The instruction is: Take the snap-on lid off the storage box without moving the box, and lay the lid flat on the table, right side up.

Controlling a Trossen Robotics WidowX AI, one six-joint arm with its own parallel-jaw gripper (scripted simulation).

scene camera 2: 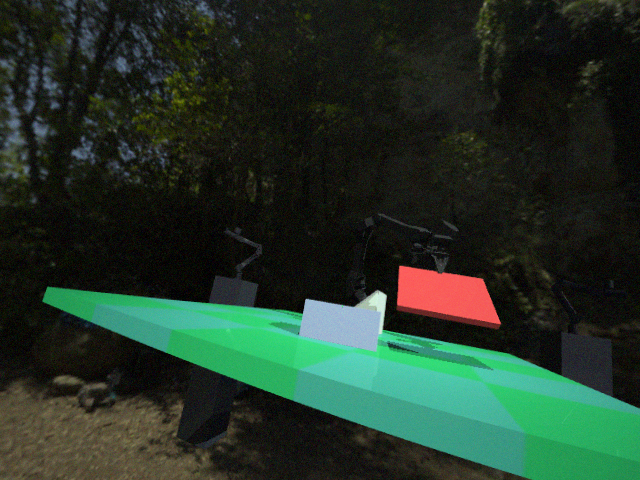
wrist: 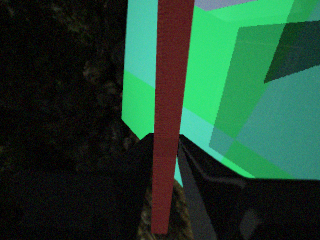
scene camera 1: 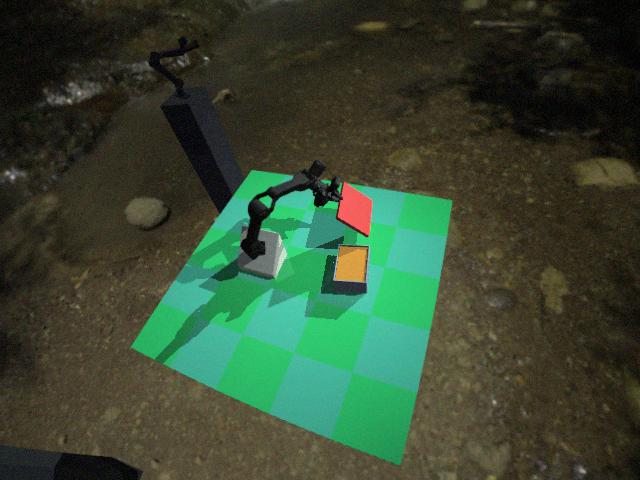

Labels:
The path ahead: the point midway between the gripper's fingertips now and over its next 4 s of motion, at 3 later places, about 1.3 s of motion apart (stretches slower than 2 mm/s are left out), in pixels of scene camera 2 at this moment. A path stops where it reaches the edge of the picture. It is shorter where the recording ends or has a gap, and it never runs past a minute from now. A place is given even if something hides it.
My gripper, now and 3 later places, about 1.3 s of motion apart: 439, 276; 444, 282; 443, 293; 442, 304

